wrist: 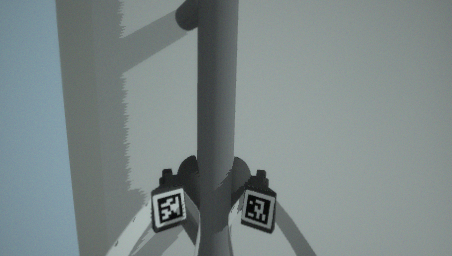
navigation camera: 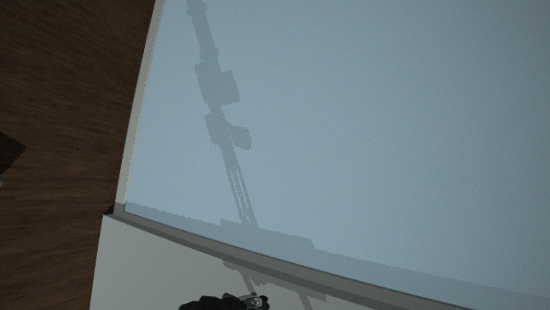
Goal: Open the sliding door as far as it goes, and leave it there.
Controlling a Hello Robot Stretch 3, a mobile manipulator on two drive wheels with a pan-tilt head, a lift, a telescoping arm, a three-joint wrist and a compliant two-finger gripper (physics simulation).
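Places are measured from the robot's base along level axes (x ahead, y left, z up), in centimetres.
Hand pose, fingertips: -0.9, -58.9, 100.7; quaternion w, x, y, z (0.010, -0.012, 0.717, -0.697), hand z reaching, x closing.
After its pixels a point has its place, as x, y, z.
The sliding door (navigation camera: 145, 255) @[-0.5, -62.8, 42.2] (wrist: 350, 100) is a plain pale grey panel, at the lower left in the navigation view and behind the handle in the wrist view. Its handle (wrist: 217, 90) is a long dark grey round bar running down the middle of the wrist view, with a short post at its upper left. My gripper (navigation camera: 259, 301) (wrist: 213, 174) @[-0.9, -58.9, 100.7] is shut on the bar, with one fingertip pad against each side. In the navigation view the gripper is at the bottom edge, where the handle cannot be made out.
A grey-brown strip (navigation camera: 250, 251) @[12.9, -61.8, 89.5] (wrist: 82, 150) runs along the door's edge, beside the pale blue wall (navigation camera: 375, 125) @[50.3, -41.7, 125.7] (wrist: 30, 125). A white baseboard (navigation camera: 135, 125) @[53.4, -38.5, 7.4] separates the wall from the brown wooden floor (navigation camera: 65, 100) @[43.1, -11.6, 0.0]. A dark shape (navigation camera: 9, 152) lies at the far left. Robot shadows fall on the wall and door.
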